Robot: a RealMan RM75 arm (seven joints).
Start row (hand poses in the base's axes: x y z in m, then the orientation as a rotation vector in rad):
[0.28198 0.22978 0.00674 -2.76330 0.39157 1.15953]
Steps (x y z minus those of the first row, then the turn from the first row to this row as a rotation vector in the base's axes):
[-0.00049 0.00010 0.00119 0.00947 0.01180 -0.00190]
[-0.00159 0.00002 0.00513 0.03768 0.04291 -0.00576]
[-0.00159 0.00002 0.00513 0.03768 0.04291 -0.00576]
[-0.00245 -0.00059 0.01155 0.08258 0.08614 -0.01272]
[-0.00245 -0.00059 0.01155 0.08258 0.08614 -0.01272]
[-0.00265 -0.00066 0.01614 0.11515 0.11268 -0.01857]
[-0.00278 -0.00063 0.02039 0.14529 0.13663 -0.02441]
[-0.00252 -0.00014 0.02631 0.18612 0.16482 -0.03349]
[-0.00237 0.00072 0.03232 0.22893 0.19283 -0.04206]
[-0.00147 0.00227 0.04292 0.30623 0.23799 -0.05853]
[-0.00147 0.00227 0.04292 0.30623 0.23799 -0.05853]
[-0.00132 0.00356 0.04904 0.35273 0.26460 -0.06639]
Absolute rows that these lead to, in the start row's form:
[0.28149 0.22988 0.00793 -2.74866 0.38884 1.17471]
[0.28039 0.22980 0.01187 -2.70751 0.37787 1.21387]
[0.28039 0.22980 0.01187 -2.70751 0.37787 1.21387]
[0.27953 0.22919 0.01829 -2.64385 0.36090 1.26525]
[0.27953 0.22919 0.01829 -2.64385 0.36090 1.26525]
[0.27933 0.22912 0.02288 -2.59931 0.34923 1.29441]
[0.27920 0.22915 0.02713 -2.55797 0.33898 1.31962]
[0.27946 0.22964 0.03305 -2.50348 0.32629 1.34660]
[0.27961 0.23050 0.03906 -2.44744 0.31176 1.37177]
[0.28051 0.23205 0.04966 -2.34852 0.28668 1.40700]
[0.28051 0.23205 0.04966 -2.34852 0.28668 1.40700]
[0.28066 0.23334 0.05578 -2.29012 0.26926 1.42629]

